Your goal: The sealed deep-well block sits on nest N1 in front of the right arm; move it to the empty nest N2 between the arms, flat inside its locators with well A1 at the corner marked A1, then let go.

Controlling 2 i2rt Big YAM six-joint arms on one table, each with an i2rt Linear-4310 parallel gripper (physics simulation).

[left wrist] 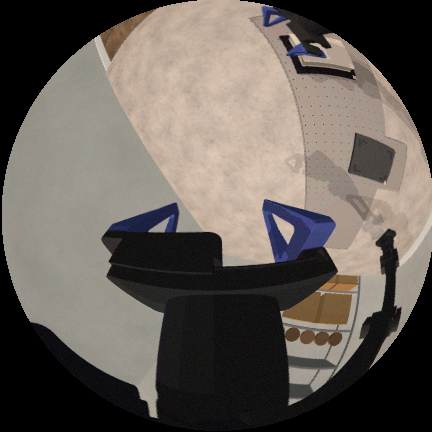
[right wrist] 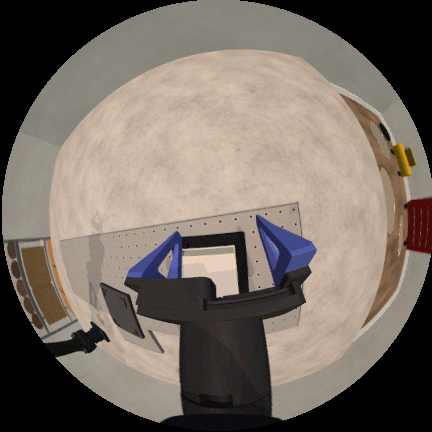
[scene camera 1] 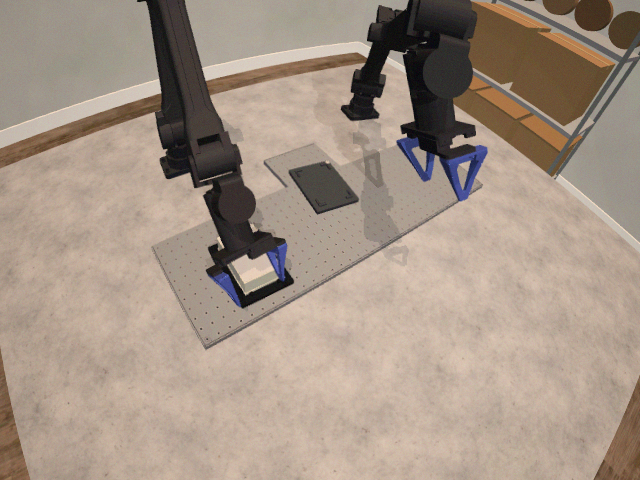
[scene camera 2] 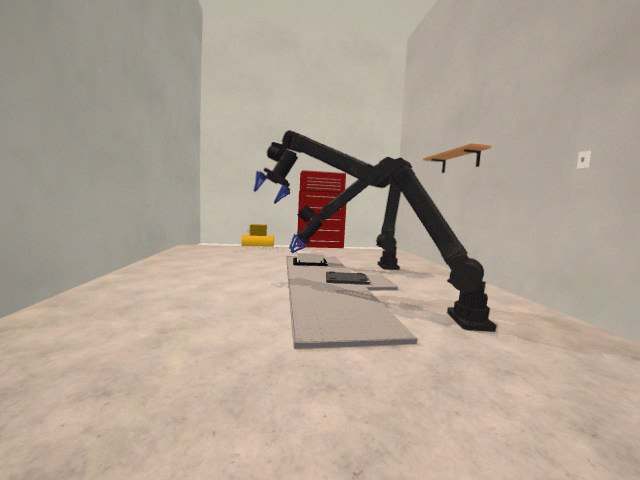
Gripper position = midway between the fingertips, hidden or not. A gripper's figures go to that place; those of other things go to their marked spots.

My left gripper [scene camera 1: 443, 189]: 0.54 m from the lens. My right gripper [scene camera 1: 261, 293]: 0.66 m from the lens. A cream deep-well block [scene camera 1: 251, 275]: 0.68 m from the lens.
